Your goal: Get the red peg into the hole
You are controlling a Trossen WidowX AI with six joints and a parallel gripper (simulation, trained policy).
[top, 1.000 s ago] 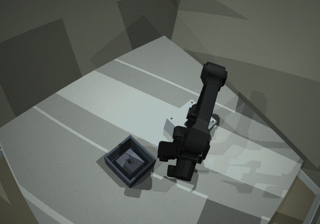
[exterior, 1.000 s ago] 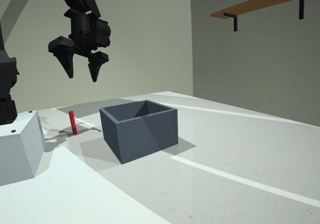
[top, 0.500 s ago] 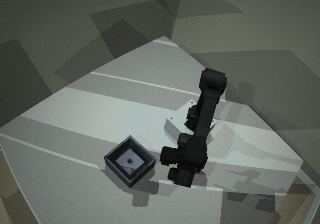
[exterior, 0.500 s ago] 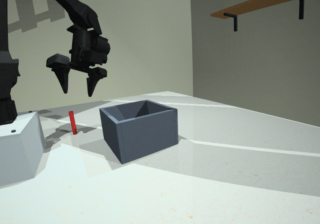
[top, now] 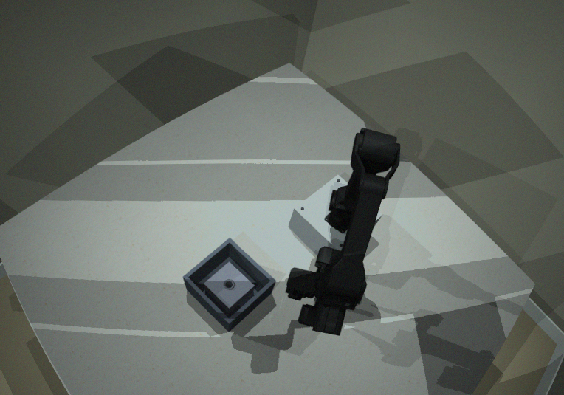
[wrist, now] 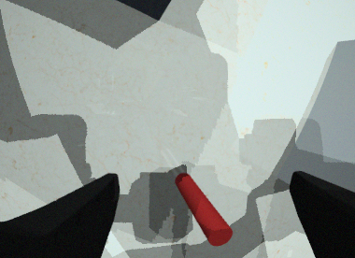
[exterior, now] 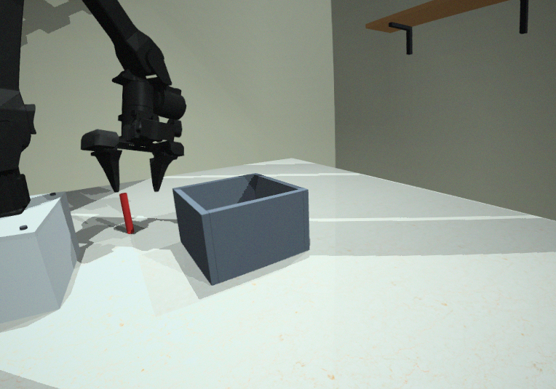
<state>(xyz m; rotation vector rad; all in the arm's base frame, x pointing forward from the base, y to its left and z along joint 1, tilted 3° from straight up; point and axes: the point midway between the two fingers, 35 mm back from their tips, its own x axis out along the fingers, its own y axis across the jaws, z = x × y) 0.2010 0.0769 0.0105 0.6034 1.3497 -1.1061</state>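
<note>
The red peg is 20 mm behind my gripper tip, 30 mm to the left of it and 40 mm below it. Also, from my gripper tip: box: 130 mm ahead, 160 mm to the right, 60 mm below; then plate: 130 mm ahead, 160 mm to the right, 40 mm below.
</note>
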